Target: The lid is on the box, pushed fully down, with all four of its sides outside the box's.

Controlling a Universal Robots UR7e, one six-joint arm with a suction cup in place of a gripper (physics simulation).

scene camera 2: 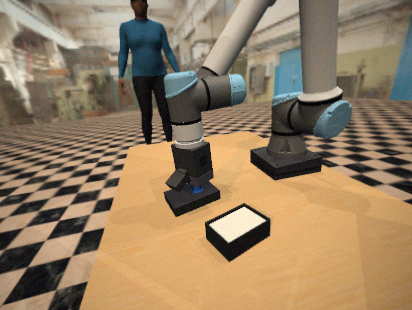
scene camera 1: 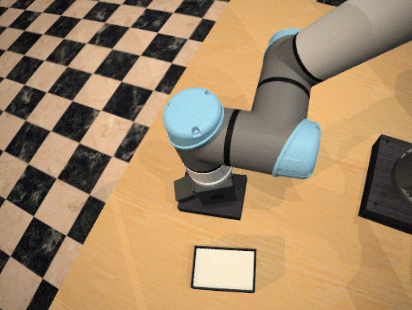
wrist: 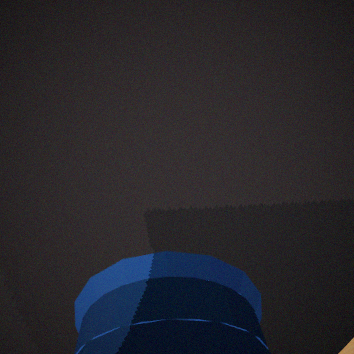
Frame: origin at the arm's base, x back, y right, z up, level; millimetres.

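Seen in the pictures: hand, its tool point: (scene camera 2: 197,193) (wrist: 166,278); arm's base, origin of its link: (scene camera 2: 286,151).
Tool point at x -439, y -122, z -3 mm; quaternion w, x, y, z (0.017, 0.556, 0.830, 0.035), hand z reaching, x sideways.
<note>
Offsets run from my tool point to a thing's top centre. Level surfaces: height alone.
The dark lid {dx -18, dy +0, dz +18 mm} (scene camera 1: 240,197) (scene camera 2: 195,203) (wrist: 175,125) is level under my suction cup, low over the table or resting on it; I cannot tell which. It is beside the box, with a gap between them. My gripper's blue suction cup (scene camera 2: 197,189) (wrist: 167,300) is against the lid's top; in scene camera 1 the tool hides the cup. The black box {dx +41, dy -144, dz -11 mm} (scene camera 1: 223,289) (scene camera 2: 218,241) stands upright and uncovered on the table, with a cream-white surface showing inside its rim. The lid's underside is hidden.
The wooden table {dz -59 mm} (scene camera 1: 150,240) (scene camera 2: 310,250) carries the arm's dark base (scene camera 1: 382,185) (scene camera 2: 285,162), well to the right of the lid. The table's left edge borders a checkered floor. A person (scene camera 2: 145,55) in a blue top stands behind the table.
</note>
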